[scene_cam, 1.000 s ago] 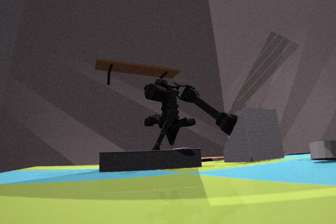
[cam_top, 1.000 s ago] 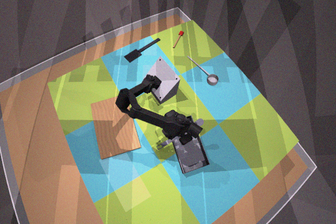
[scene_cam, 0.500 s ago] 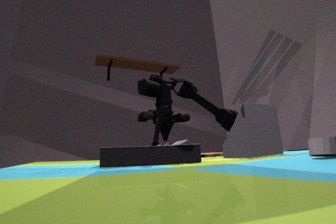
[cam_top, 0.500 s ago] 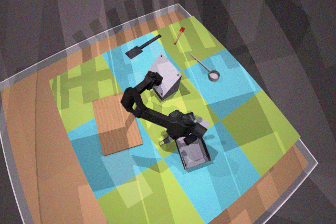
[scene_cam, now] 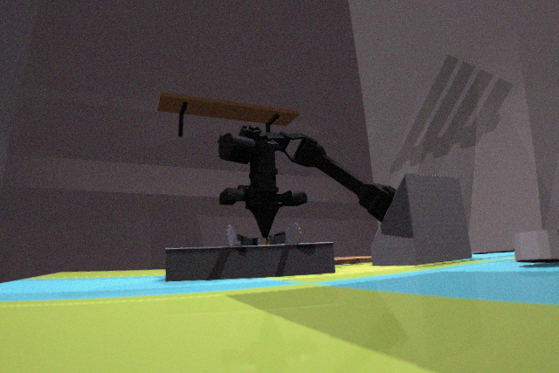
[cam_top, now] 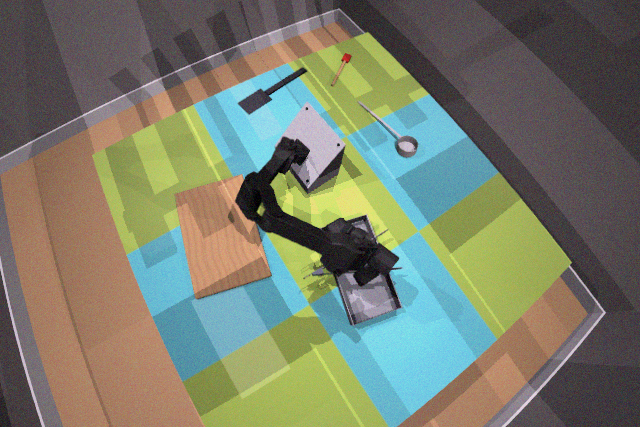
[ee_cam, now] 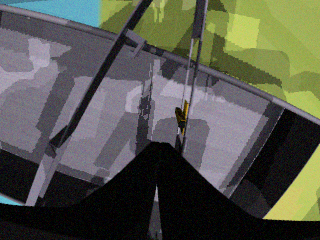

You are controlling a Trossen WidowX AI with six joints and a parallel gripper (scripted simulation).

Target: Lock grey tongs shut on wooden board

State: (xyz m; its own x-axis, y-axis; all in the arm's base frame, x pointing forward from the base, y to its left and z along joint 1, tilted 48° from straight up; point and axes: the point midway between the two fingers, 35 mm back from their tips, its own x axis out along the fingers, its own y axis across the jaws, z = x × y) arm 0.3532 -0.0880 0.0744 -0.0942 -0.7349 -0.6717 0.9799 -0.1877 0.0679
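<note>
Right now my gripper tip is 1 cm past the yellow lock piece, 1 cm to the left of it and 1 cm above it. The rest, counted from my gripper tip: wooden board (32 cm behind, 24 cm to the right, 7 cm below); dark roasting tin (5 cm ahead, 2 cm to the left, 5 cm below); black spatula (68 cm behind, 24 cm to the left, 7 cm below).
</note>
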